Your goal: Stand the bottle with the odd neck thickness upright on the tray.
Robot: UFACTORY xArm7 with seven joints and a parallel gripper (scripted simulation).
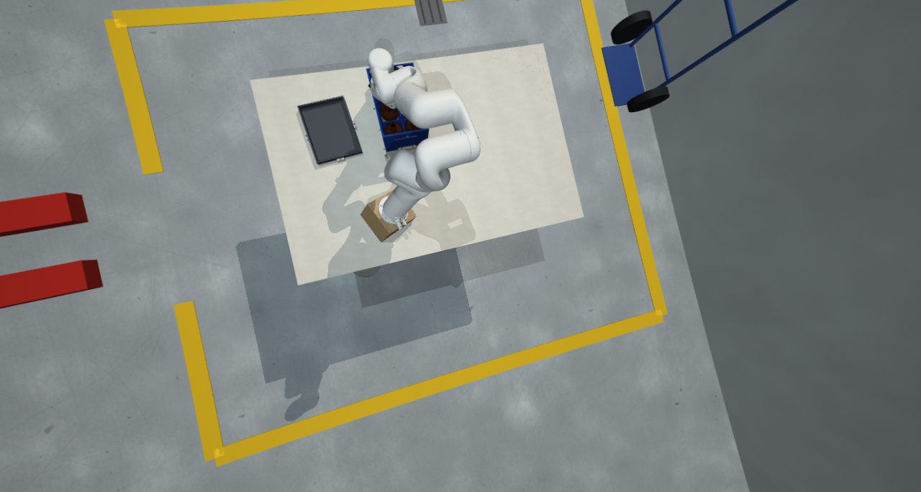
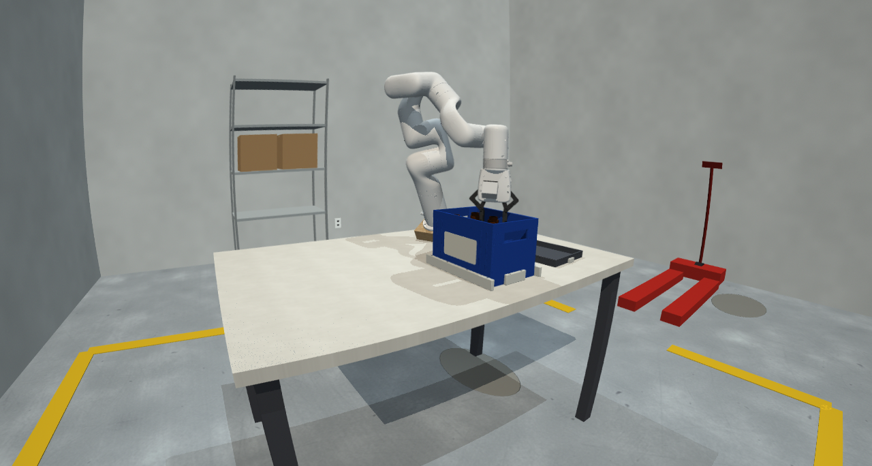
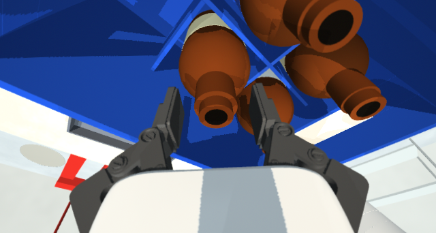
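Now: hand 4 cm to the left of the blue crate and 7 cm above it. The rest, counted from my hand: dark grey tray 4 cm ahead, 25 cm to the left, 15 cm below.
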